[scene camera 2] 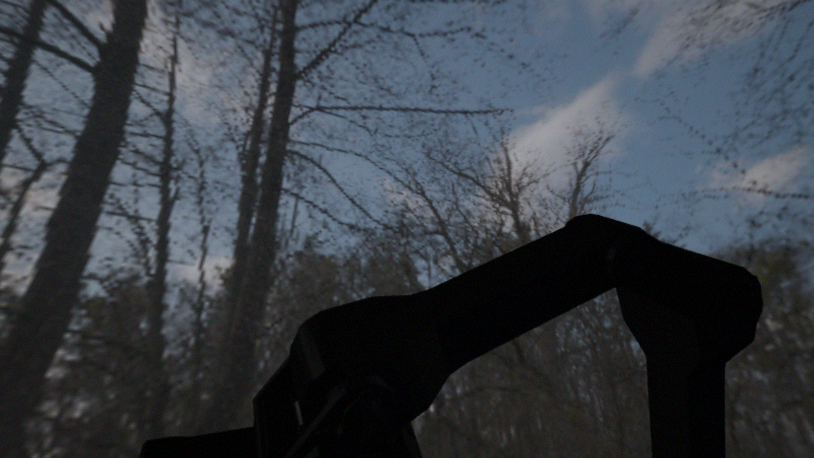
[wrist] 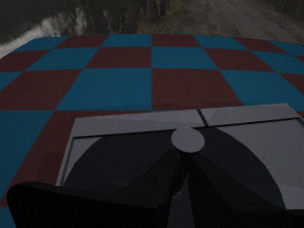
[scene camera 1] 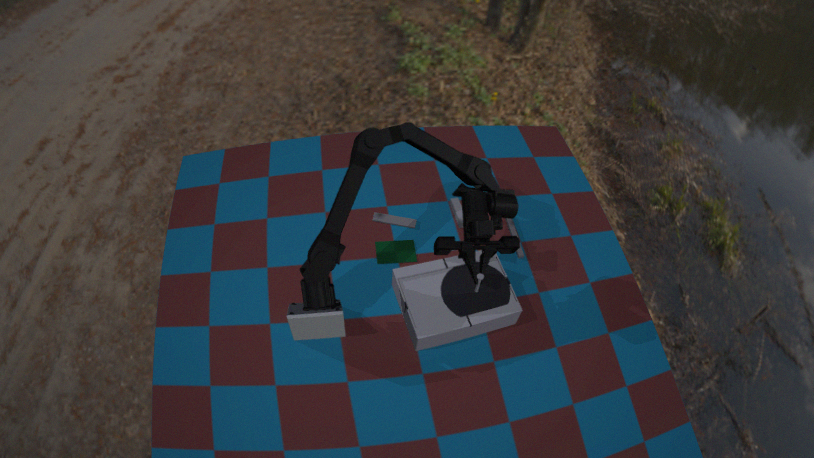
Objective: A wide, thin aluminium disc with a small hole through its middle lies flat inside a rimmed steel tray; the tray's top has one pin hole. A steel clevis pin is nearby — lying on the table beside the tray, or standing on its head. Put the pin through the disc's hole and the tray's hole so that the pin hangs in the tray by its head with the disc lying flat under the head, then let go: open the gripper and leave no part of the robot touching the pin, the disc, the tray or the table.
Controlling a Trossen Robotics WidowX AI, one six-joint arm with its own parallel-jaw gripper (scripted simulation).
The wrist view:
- my gripper
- steel clevis pin: held by my gripper
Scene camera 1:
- my gripper
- dark round disc
